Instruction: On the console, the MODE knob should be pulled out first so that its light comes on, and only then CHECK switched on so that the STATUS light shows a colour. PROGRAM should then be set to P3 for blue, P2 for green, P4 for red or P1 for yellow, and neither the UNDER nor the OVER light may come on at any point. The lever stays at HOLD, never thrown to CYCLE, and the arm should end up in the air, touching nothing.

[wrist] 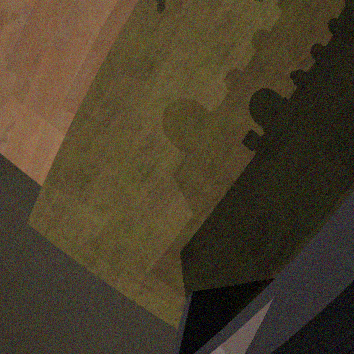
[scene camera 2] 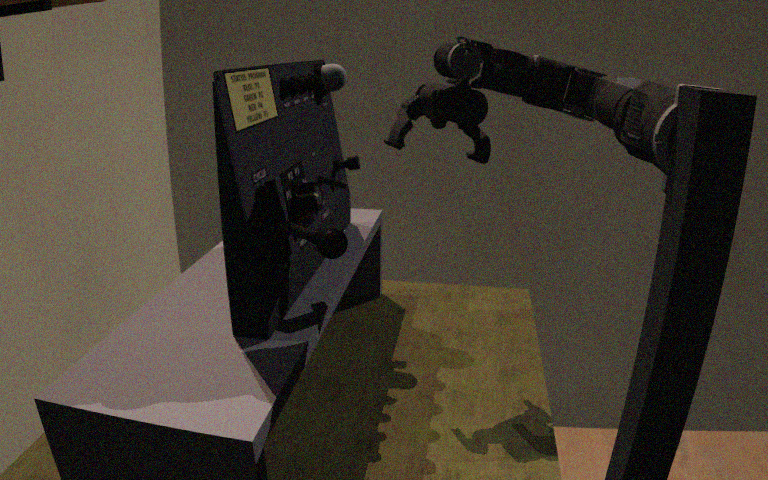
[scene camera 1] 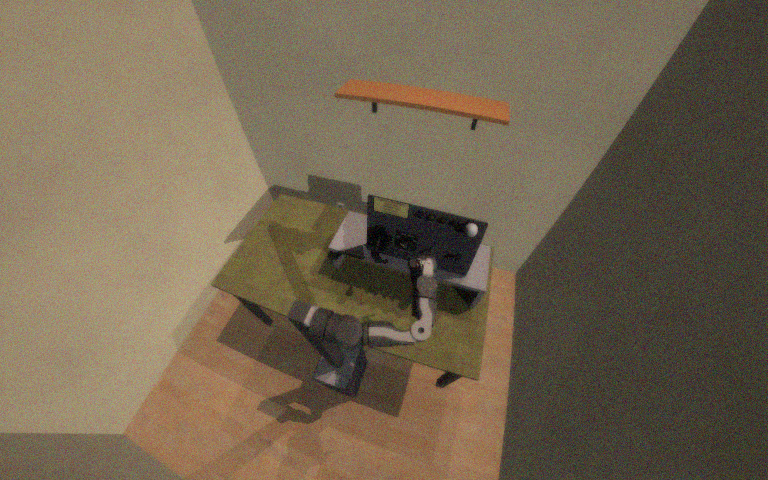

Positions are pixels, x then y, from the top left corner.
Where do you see a dark post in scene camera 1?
299, 310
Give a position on a lever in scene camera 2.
At 332, 243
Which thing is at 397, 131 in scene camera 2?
The gripper.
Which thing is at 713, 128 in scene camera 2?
A dark post.
